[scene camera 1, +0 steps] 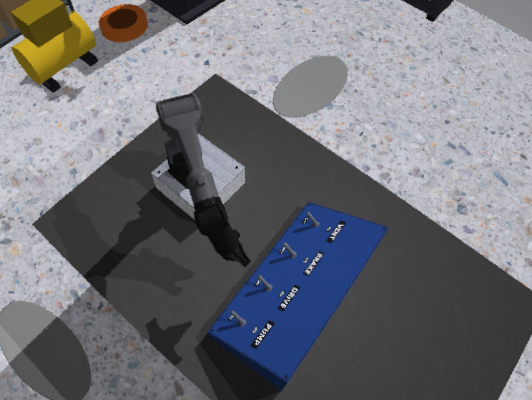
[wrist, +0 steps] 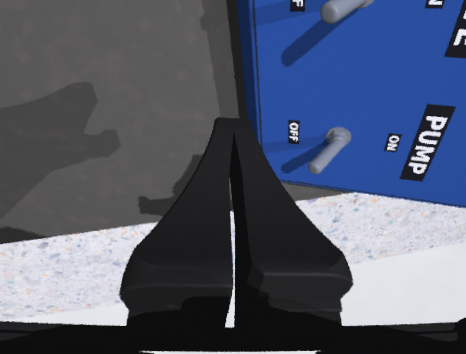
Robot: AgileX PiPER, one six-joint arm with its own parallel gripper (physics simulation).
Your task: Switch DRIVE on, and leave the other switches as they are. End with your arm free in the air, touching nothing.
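The blue panel (scene camera 1: 320, 295) (wrist: 300, 90) carries a row of grey levers. The DRIVE lever (scene camera 1: 265, 283) (wrist: 345, 7) leans toward its OFF side; in the wrist view it is cut off by the top edge. The PUMP lever (scene camera 1: 238, 318) (wrist: 327, 151), BRAKE lever (scene camera 1: 289, 251) and VENT lever (scene camera 1: 313, 220) lean toward OFF too. My gripper (scene camera 1: 246, 263) (wrist: 231, 136) is shut and empty. It hangs in the air beside the panel's OFF-side edge, near DRIVE and BRAKE in the scene view, touching no lever.
My arm's pale base block (scene camera 1: 231, 186) stands on the dark mat (scene camera 1: 280, 165). A yellow cylinder with a block on it (scene camera 1: 57, 47) and an orange ring-shaped bowl (scene camera 1: 137, 31) are far off at the upper left. Grey discs (scene camera 1: 311, 86) (scene camera 1: 42, 345) lie at the mat's sides.
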